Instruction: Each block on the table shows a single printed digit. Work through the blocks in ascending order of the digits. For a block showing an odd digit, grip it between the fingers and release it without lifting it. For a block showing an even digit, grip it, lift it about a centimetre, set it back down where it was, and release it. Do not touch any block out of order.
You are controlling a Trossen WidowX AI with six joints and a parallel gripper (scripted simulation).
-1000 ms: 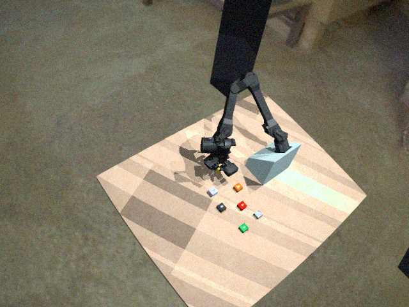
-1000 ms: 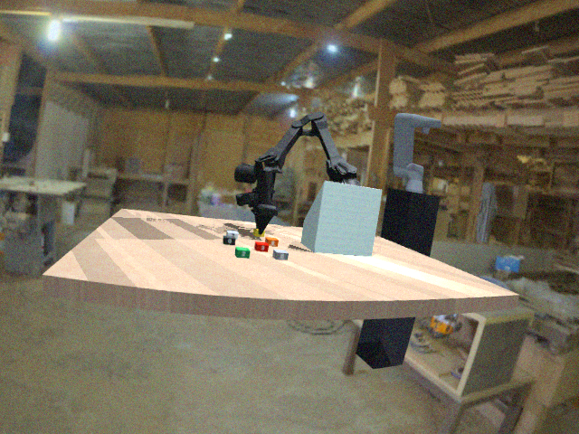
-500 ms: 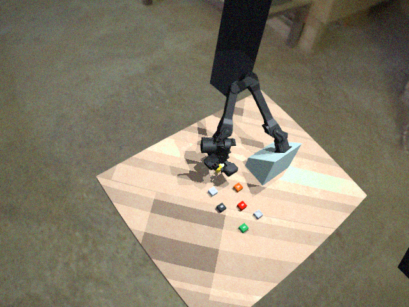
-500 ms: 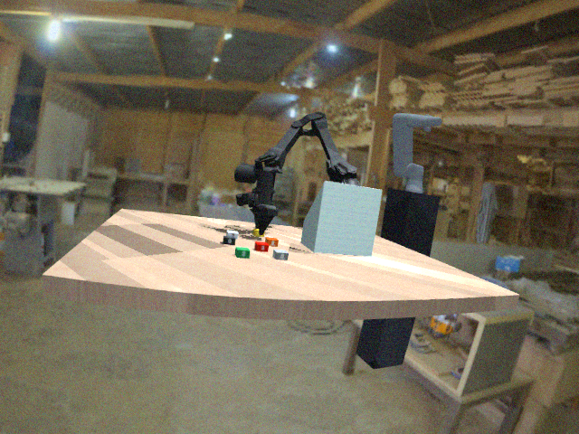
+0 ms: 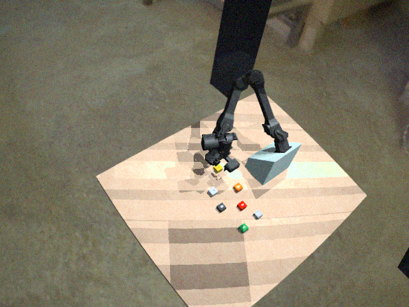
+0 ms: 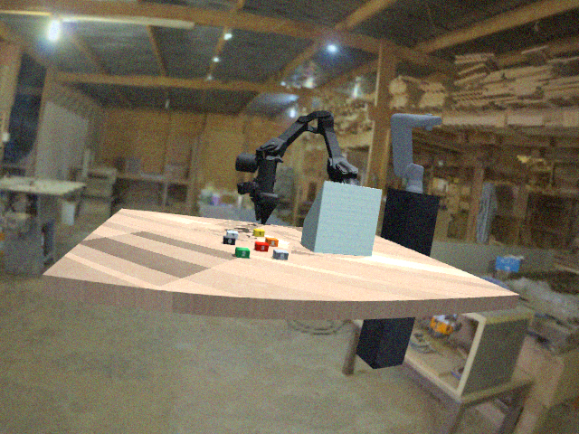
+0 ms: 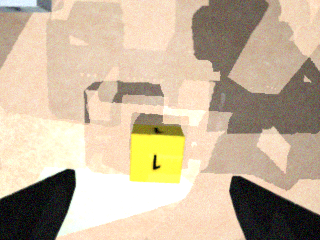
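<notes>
My gripper tip is 30 mm above the yellow block. Round my gripper tip: black block 160 mm to the left, 130 mm ahead, 30 mm below; orange block 140 mm to the left, 30 mm below; whitish block 110 mm ahead, 80 mm to the left, 30 mm below.
</notes>
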